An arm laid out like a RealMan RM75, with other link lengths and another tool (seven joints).
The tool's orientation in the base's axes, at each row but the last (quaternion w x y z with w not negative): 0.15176, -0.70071, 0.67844, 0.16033; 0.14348, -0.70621, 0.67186, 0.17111; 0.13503, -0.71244, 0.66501, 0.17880; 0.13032, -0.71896, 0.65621, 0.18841; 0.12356, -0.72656, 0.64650, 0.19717
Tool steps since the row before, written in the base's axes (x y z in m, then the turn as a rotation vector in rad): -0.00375, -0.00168, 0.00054, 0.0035, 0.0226, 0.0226; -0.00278, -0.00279, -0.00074, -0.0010, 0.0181, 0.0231; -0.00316, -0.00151, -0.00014, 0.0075, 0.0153, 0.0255; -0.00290, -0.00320, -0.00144, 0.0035, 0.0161, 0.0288; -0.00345, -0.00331, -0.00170, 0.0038, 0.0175, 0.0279
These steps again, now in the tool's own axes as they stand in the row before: 0.00118, 0.00381, -0.00114, -0.0300, -0.0041, -0.0107; 0.00272, 0.00291, -0.00040, -0.0264, 0.0006, -0.0129; 0.00126, 0.00326, -0.00029, -0.0244, -0.0075, -0.0169; 0.00330, 0.00313, 0.00019, -0.0269, -0.0034, -0.0191; 0.00341, 0.00372, 0.00052, -0.0277, -0.0040, -0.0178
